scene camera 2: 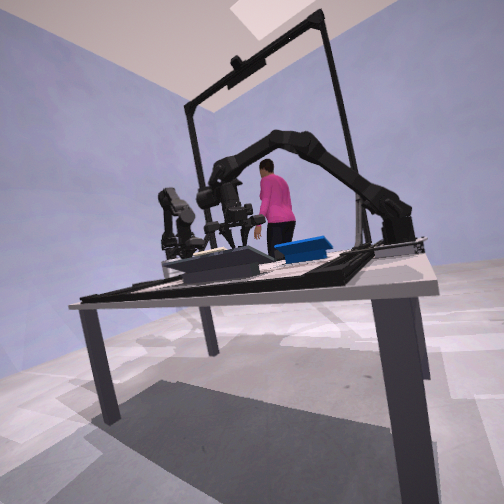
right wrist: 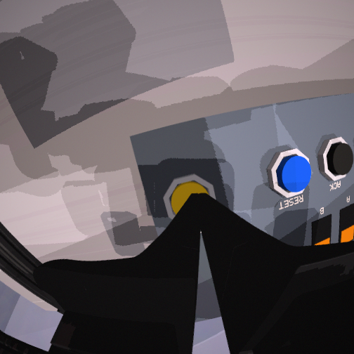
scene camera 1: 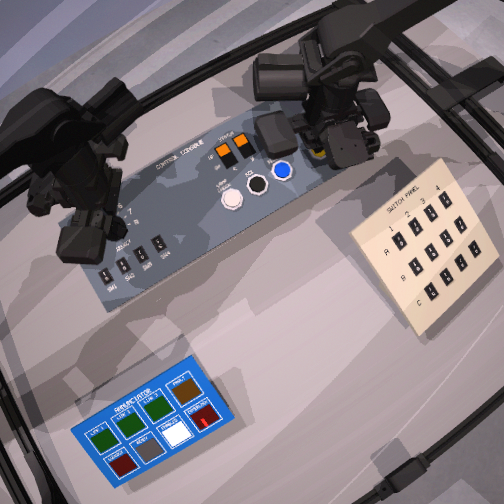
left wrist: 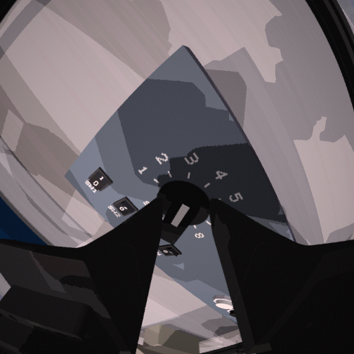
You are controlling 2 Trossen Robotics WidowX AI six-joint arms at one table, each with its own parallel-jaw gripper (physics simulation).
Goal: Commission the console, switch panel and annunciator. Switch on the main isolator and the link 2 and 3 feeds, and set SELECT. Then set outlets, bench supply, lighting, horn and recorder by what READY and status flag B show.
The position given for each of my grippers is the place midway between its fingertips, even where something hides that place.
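My left gripper (scene camera 1: 110,225) is visible to me, and I see that same gripper (scene camera 2: 240,251) from another view, as well as in its own wrist view (left wrist: 186,204). There is my right gripper (scene camera 1: 316,150) too, which its wrist view also shows (right wrist: 197,199). And I see a black SELECT knob (left wrist: 184,203).
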